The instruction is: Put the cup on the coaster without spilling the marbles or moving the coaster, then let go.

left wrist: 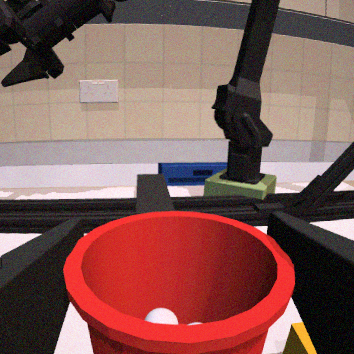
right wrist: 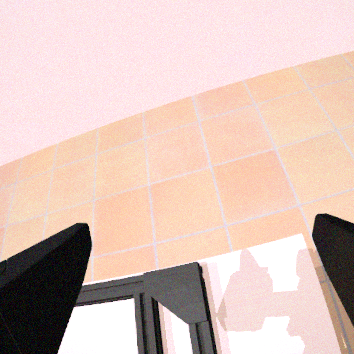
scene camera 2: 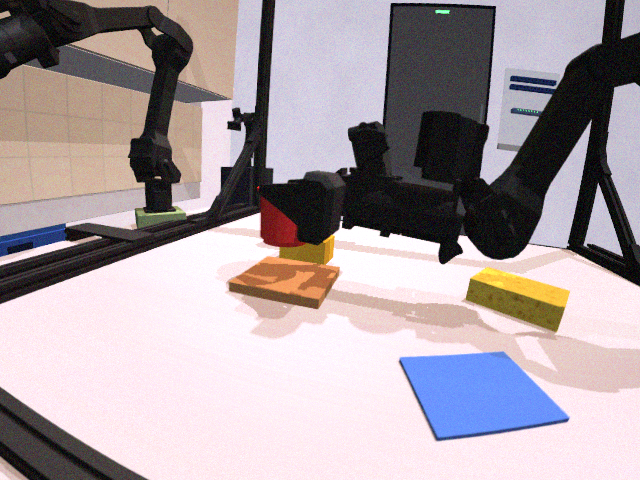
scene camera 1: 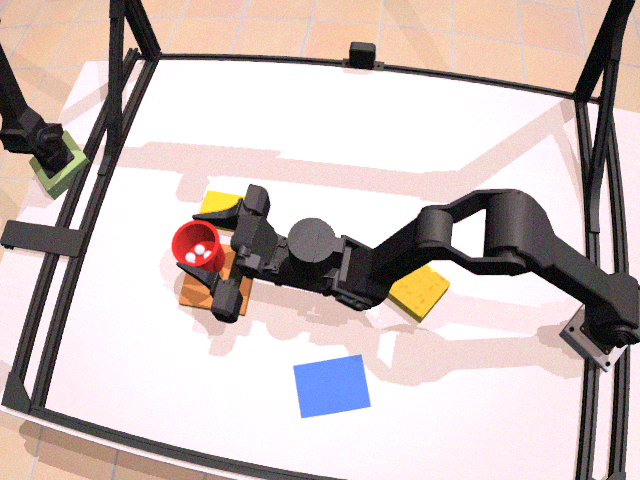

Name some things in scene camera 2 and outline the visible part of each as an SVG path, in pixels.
My left gripper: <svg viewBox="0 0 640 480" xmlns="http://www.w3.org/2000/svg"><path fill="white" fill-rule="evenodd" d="M380 122L361 122L358 126L348 128L348 137L352 143L356 167L349 168L350 175L347 174L347 167L340 168L335 173L317 170L306 172L303 179L290 179L287 183L259 185L259 194L298 226L298 241L313 245L321 244L340 229L341 216L343 216L341 227L343 229L351 230L354 226L377 230L380 231L379 236L389 238L390 234L401 234L403 214L410 183L402 182L403 176L393 175L389 153L390 145L387 142L388 134Z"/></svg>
A red cup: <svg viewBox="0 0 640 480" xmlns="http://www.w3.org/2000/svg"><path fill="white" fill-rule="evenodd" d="M260 195L260 237L263 239L263 242L275 247L298 247L305 245L305 242L298 241L298 226Z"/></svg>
A yellow block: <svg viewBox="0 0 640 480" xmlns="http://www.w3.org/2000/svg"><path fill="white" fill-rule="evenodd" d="M335 236L332 235L319 245L306 243L298 247L279 247L279 258L326 265L333 258Z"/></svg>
An orange square coaster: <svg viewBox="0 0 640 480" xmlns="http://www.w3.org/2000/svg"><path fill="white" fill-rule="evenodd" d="M229 292L319 309L337 280L340 267L267 256L229 281Z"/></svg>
A thin blue square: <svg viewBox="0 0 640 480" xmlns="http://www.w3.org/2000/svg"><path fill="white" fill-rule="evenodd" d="M570 417L504 351L399 357L400 365L436 442L566 423Z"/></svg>
